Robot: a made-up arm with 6 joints.
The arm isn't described. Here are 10 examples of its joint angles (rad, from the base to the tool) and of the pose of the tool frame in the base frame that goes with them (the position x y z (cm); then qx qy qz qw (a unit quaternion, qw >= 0)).
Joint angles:
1: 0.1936 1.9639 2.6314 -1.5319 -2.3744 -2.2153
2: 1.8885 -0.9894 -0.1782 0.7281 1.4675 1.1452
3: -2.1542 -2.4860 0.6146 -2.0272 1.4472 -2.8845
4: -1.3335 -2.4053 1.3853 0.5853 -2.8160 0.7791
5: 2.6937 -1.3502 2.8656 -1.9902 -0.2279 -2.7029
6: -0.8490 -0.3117 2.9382 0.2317 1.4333 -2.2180
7: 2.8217 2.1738 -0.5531 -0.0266 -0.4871 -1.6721
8: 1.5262 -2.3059 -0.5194 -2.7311 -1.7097 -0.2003
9: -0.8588 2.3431 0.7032 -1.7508 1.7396 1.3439
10: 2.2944 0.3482 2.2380 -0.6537 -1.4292 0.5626
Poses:
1: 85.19 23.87 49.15 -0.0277 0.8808 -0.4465 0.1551
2: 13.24 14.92 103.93 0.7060 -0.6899 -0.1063 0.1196
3: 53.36 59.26 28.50 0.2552 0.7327 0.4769 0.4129
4: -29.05 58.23 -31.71 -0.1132 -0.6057 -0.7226 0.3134
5: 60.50 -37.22 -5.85 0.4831 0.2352 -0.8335 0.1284
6: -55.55 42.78 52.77 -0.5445 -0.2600 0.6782 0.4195
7: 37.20 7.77 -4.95 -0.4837 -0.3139 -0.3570 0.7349
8: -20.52 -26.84 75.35 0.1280 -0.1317 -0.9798 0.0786
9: 7.07 8.52 -43.96 0.5200 -0.2689 0.8097 0.0418
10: 8.57 13.36 124.47 0.4316 -0.1096 0.8008 0.4007
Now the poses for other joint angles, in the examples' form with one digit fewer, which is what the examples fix.
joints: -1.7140 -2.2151 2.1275 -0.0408 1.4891 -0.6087
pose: -8.6 51.1 -39.3 0.352 -0.158 -0.918 0.096
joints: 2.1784 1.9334 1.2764 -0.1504 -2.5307 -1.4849
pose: -27.7 71.9 -15.7 -0.685 -0.077 -0.498 0.526
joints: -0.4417 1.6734 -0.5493 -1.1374 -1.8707 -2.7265
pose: -19.4 9.3 -7.4 0.497 0.019 0.226 0.838
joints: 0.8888 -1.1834 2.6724 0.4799 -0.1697 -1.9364
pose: -29.4 -59.3 -0.6 -0.389 0.399 -0.748 0.361
